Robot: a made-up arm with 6 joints. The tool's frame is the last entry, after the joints.
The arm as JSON. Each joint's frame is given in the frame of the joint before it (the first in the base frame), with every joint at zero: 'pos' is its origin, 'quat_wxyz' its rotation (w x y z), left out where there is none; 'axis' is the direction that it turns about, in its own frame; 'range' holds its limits. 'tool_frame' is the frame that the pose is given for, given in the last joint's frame.
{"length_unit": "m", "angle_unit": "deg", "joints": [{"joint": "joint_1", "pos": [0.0, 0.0, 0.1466], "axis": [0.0, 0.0, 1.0], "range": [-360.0, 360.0]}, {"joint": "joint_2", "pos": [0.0, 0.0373, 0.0], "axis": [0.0, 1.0, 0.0], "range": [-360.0, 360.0]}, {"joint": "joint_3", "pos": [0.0, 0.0, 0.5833], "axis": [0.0, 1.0, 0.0], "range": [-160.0, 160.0]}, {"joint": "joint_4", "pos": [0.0, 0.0, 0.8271], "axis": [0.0, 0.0, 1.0], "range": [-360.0, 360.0]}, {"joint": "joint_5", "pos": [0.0, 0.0, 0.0], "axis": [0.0, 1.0, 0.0], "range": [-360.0, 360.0]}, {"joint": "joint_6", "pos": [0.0, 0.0, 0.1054], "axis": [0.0, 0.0, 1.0], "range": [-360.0, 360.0]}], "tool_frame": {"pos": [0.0, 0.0, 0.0]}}
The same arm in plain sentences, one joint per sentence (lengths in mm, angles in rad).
The arm has six revolute joints in a row. What follows holds with every joint at zero, and every direction is one of the base frame's.
Joint 1 sits 146.6 mm along +z from the base frame's origin and rotates about +z, from -6.2832 to 6.2832 rad.
Joint 2 sits 37.3 mm along +y from joint 1 and rotates about +y, from -6.2832 to 6.2832 rad.
Joint 3 sits 583.3 mm along +z from joint 2 and rotates about +y, from -2.7925 to 2.7925 rad.
Joint 4 sits 827.1 mm along +z from joint 3 and rotates about +z, from -6.2832 to 6.2832 rad.
Joint 5 sits at the same point as joint 4 and rotates about +y, from -6.2832 to 6.2832 rad.
Joint 6 sits 105.4 mm along +z from joint 5 and rotates about +z, from -6.2832 to 6.2832 rad.
The tool frame, which is the frame that the pose is given for, sits at the same point as joint 6; its axes are parallel to the base frame's.

